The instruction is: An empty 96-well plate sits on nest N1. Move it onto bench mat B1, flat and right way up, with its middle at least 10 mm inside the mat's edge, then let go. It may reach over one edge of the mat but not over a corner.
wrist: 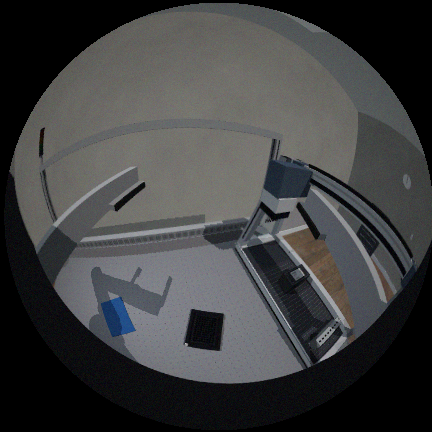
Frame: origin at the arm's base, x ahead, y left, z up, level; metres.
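Seen in the pictures: gripper, fingertip midpoint: (220,181).
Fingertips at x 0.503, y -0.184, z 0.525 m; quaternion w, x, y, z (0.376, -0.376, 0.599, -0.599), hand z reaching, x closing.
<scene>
Offsets run from my fingertips to a thing's middle. "spot": to the spot under its first point. Level surfaces: height alone.
A black 96-well plate {0.011 m left, 0.021 m back, 0.494 m down} (206,330) with a fine grid of wells lies flat on the dark nest {spot: 0.057 m left, 0.019 m back, 0.494 m down} (189,331) at the lower middle of the wrist view. Plate and nest are both very dark, so the line between them is hard to see. A blue mat {0.511 m down} (118,317) lies flat on the bench to the left of the nest, apart from it and partly in the arm's shadow. My gripper (220,181) is open, its two fingers wide apart with black pads, and nothing is between them. It hangs high above the bench, and the plate shows low between and beyond the fingers.
The pale dotted bench {0.512 m down} (250,335) carries the arm's shadow near the mat. On the right stands a framed machine with a dark ribbed deck (285,270), a small block {spot: 0.367 m right, 0.011 m ahead, 0.393 m down} (295,278) on it and a blue-and-white head {spot: 0.307 m right, 0.194 m ahead, 0.072 m down} (287,180) above. A pale rail {spot: 0.106 m left, 0.500 m ahead, 0.477 m down} (160,234) runs along the bench's far edge.
</scene>
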